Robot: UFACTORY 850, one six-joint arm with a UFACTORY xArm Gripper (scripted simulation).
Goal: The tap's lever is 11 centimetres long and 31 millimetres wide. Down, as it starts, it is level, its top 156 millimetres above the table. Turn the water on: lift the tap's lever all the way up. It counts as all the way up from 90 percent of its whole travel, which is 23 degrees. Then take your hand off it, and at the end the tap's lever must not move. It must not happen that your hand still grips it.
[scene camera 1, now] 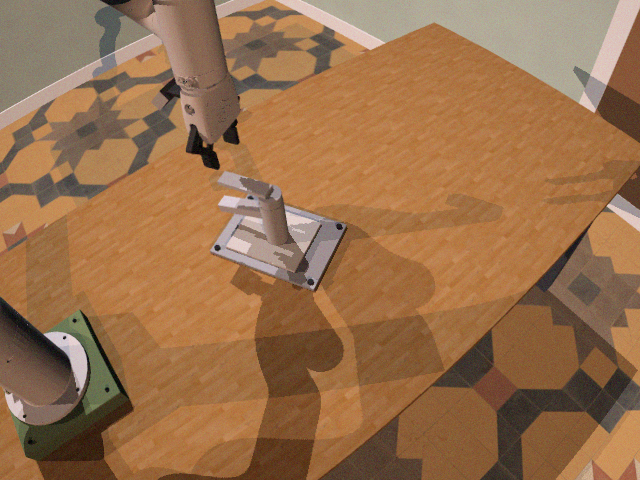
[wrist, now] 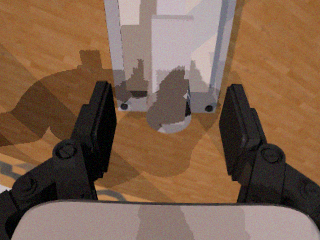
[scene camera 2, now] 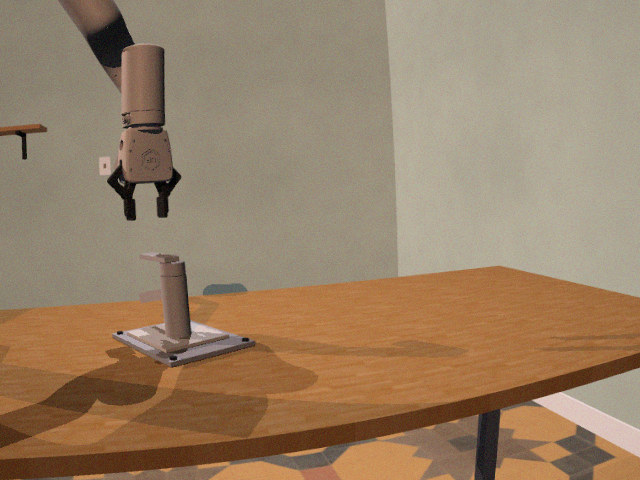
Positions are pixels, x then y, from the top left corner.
Scene:
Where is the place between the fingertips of my gripper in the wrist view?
168, 102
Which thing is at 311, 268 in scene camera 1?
A base plate.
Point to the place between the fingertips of my gripper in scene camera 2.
147, 218

